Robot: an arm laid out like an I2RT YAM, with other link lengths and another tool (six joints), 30 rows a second.
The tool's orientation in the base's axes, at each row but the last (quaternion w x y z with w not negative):
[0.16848 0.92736 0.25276 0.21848]
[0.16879 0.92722 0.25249 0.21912]
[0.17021 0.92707 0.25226 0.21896]
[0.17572 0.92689 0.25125 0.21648]
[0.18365 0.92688 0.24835 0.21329]
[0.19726 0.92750 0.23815 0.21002]
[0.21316 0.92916 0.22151 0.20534]
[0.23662 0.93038 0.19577 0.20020]
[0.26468 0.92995 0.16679 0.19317]
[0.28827 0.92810 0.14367 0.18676]
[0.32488 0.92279 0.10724 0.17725]
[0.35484 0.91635 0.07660 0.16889]
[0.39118 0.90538 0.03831 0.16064]
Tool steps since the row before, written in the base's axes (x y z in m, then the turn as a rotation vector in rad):
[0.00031 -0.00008 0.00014 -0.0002 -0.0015 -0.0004]
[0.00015 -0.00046 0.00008 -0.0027 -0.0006 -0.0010]
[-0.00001 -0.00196 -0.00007 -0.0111 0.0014 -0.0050]
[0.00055 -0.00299 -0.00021 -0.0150 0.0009 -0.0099]
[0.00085 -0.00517 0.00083 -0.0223 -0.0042 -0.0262]
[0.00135 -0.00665 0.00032 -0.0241 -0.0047 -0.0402]
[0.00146 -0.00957 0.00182 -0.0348 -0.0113 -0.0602]
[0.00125 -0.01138 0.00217 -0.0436 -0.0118 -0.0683]
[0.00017 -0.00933 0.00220 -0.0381 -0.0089 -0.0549]
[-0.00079 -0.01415 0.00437 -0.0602 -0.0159 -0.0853]
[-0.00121 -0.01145 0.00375 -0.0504 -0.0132 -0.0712]
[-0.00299 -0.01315 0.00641 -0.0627 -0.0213 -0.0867]
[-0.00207 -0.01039 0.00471 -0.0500 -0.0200 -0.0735]
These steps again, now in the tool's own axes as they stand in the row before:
[0.00024 0.00025 0.00005 -0.0011 0.0010 0.0005]
[-0.00011 0.00047 0.00010 -0.0027 -0.0010 -0.0004]
[-0.00109 0.00156 0.00046 -0.0095 -0.0076 -0.0015]
[-0.00126 0.00255 0.00110 -0.0143 -0.0109 0.0008]
[-0.00186 0.00488 0.00093 -0.0278 -0.0168 0.0122]
[-0.00232 0.00601 0.00215 -0.0336 -0.0236 0.0231]
[-0.00306 0.00912 0.00211 -0.0514 -0.0314 0.0365]
[-0.00356 0.01070 0.00295 -0.0613 -0.0376 0.0392]
[-0.00310 0.00876 0.00234 -0.0517 -0.0313 0.0299]
[-0.00485 0.01366 0.00313 -0.0820 -0.0472 0.0470]
[-0.00373 0.01106 0.00323 -0.0685 -0.0395 0.0391]
[-0.00457 0.01396 0.00269 -0.0861 -0.0442 0.0504]
[-0.00275 0.01069 0.00354 -0.0704 -0.0363 0.0451]

